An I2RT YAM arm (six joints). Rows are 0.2 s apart.
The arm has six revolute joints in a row. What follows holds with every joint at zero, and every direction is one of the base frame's. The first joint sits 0.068 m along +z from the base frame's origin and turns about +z. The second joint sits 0.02 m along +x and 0.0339 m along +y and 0.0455 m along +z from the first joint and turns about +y. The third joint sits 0.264 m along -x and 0.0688 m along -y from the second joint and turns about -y. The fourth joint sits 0.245 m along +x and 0.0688 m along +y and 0.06 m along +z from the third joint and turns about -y. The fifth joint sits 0.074 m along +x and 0.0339 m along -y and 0.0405 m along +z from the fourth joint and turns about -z. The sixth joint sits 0.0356 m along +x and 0.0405 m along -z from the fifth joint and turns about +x. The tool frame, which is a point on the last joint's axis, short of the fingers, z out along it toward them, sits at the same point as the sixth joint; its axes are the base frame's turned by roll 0, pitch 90 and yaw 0 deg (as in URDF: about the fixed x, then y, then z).
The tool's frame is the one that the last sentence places.
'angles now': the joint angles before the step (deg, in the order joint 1, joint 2, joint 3, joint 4, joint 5, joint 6). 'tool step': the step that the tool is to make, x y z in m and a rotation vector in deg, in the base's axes. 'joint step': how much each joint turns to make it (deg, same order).
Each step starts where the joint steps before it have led.
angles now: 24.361 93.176 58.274 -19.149 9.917 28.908
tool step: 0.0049 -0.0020 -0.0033 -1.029 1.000 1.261
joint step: -0.727 1.291 0.869 -0.585 -0.718 -1.956
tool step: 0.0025 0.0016 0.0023 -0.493 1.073 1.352
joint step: 0.001 0.663 1.563 -1.906 -0.746 -1.140
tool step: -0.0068 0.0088 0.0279 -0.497 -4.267 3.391
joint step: 1.927 -3.516 1.818 -1.269 0.943 -2.524
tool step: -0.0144 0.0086 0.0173 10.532 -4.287 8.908
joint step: 1.280 -5.079 -3.426 6.907 -10.715 -0.564
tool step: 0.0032 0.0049 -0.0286 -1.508 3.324 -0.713
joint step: 0.587 3.734 -1.999 2.105 0.791 1.046
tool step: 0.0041 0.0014 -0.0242 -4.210 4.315 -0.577
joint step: 0.075 4.155 0.172 -1.783 1.755 -0.623
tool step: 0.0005 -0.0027 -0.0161 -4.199 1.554 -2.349
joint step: -0.047 2.137 -0.759 -0.428 3.785 0.127
